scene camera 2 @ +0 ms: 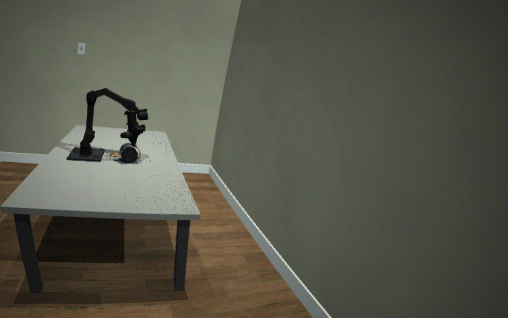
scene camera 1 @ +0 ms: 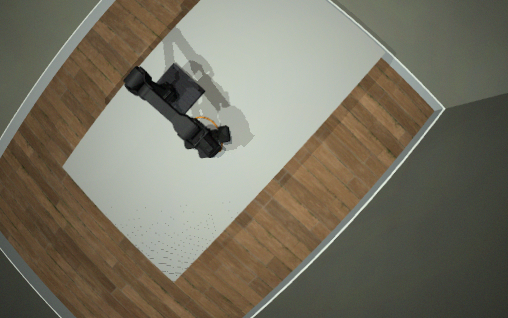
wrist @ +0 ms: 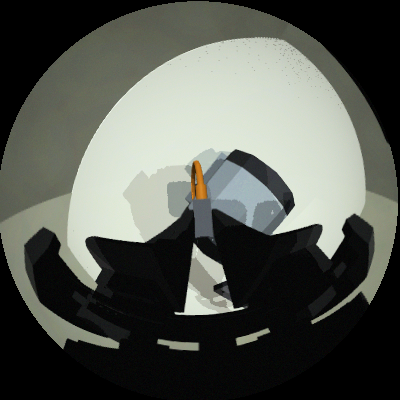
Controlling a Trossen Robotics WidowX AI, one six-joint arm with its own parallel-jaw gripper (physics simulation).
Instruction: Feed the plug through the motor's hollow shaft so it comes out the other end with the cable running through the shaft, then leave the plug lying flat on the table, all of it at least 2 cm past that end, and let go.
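Places are measured from the arm's base along level axes (x ahead, y left, z up), in centimetres.
Pixels of known places: gripper, fingertip midpoint: [scene camera 2: 134, 145] [wrist: 202, 213]; arm's base, link origin: [scene camera 2: 85, 154] [scene camera 1: 170, 95].
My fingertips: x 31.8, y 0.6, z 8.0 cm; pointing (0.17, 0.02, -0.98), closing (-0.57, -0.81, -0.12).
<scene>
Ahead of a thing's pixels: the offset from my fingertips to its middle. Level surfaces: height alone.
The motor {dy -2.9, dx -3.4, dz -4.5 cm} [scene camera 2: 129, 153] [wrist: 239, 186] lies on its side on the table, a blue-grey cylinder with a dark band at its right end in the wrist view. My gripper [scene camera 2: 134, 143] [wrist: 202, 213] is shut on the grey plug {dy +0.1, dx -0.2, dz +0.4 cm} [wrist: 202, 215], low beside the motor's left end in the wrist view. The orange cable [scene camera 1: 207, 119] [scene camera 2: 114, 155] [wrist: 201, 191] leaves the plug's top and bends in a tight loop back down behind it. The shaft openings, and where the cable passes them, are hidden by the plug and fingers. The arm covers the motor from above.
The arm's dark base plate [scene camera 1: 192, 90] [scene camera 2: 77, 156] stands on the pale table {dz -9.6 cm} [scene camera 1: 280, 75] [scene camera 2: 100, 190], near the motor. A curve of cable lies between base and motor. The arm reaches over the motor from the base, and its shadow falls across the table.
</scene>
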